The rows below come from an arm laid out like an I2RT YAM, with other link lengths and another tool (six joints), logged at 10 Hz.
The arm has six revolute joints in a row. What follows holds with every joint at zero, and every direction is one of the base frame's. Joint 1 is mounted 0.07 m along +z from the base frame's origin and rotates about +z. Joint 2 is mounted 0.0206 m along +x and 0.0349 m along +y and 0.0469 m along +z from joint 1 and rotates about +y. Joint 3 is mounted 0.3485 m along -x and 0.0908 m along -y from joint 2 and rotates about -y. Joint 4 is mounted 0.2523 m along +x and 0.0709 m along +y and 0.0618 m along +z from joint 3 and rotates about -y. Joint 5 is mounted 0.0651 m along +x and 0.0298 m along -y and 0.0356 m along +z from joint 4 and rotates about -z. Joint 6 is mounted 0.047 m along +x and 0.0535 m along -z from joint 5 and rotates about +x. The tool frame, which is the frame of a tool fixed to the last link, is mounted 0.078 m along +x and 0.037 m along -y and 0.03 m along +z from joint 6; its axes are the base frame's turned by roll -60.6, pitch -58 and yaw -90 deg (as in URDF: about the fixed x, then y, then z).
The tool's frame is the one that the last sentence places.
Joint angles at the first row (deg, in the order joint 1, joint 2, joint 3, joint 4, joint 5, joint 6):
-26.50 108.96 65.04 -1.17 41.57 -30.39
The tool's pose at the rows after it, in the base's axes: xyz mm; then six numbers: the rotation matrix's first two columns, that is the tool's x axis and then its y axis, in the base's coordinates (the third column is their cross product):
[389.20, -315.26, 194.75, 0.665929, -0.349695, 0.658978, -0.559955, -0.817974, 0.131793]
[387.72, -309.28, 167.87, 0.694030, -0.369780, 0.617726, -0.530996, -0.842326, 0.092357]
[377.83, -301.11, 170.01, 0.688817, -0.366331, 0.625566, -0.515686, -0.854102, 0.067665]
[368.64, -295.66, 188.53, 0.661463, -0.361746, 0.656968, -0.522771, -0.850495, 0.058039]
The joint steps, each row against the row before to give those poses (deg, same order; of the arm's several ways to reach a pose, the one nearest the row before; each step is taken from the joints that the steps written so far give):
-0.05 4.03 -0.11 -0.28 -1.32 -0.47
0.01 1.46 -2.06 0.29 -3.18 0.34
0.00 -2.38 -3.15 1.43 -1.79 -0.08
0.15 -3.43 -1.46 -0.02 0.02 0.71

